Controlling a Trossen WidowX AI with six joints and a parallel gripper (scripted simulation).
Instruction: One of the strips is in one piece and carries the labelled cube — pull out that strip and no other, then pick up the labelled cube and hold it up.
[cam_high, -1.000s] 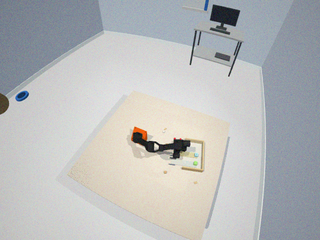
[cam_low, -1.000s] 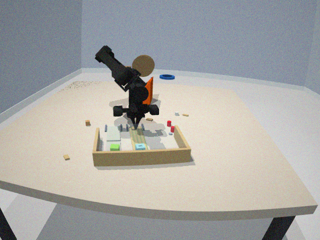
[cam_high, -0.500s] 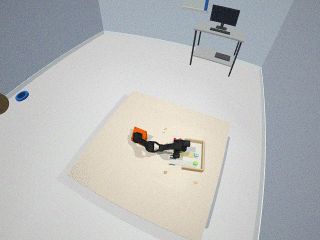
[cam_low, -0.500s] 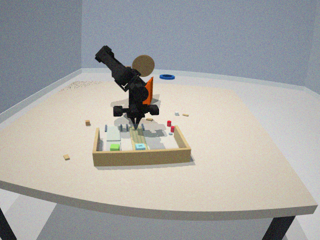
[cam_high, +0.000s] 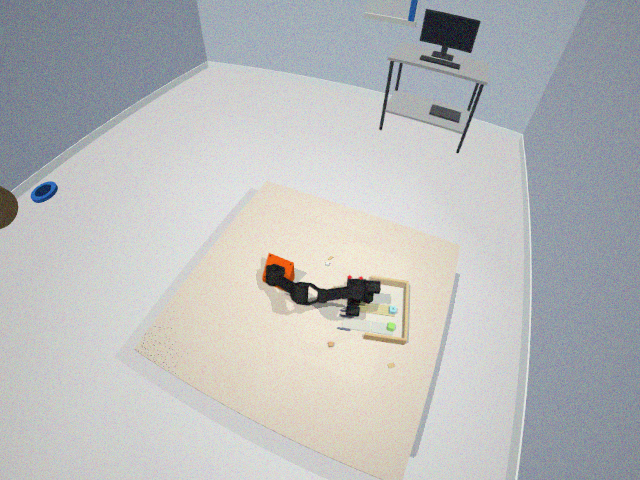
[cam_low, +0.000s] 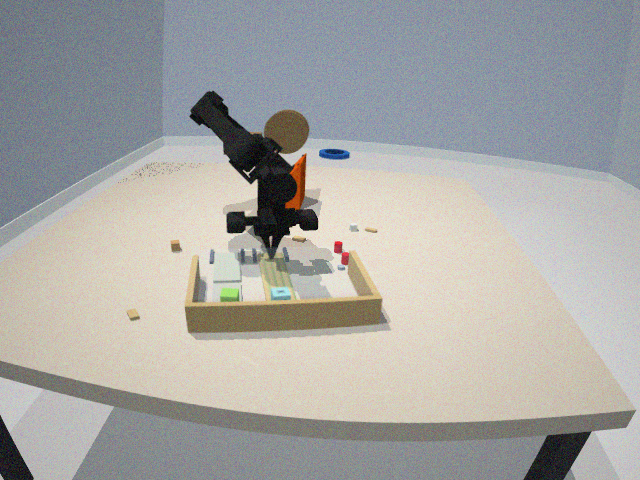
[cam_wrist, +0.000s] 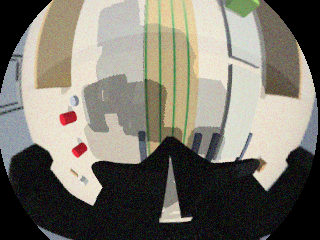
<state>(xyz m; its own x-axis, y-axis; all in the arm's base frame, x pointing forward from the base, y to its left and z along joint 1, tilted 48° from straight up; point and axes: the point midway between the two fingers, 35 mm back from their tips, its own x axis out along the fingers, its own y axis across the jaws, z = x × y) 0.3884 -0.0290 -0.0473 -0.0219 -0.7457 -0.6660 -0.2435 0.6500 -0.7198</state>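
My gripper tip is now 90 mm short of the strip and 20 mm to the right of it. The rest, counted from my gripper tip: labelled cube 190 mm ahead, 40 mm to the left, 20 mm above.
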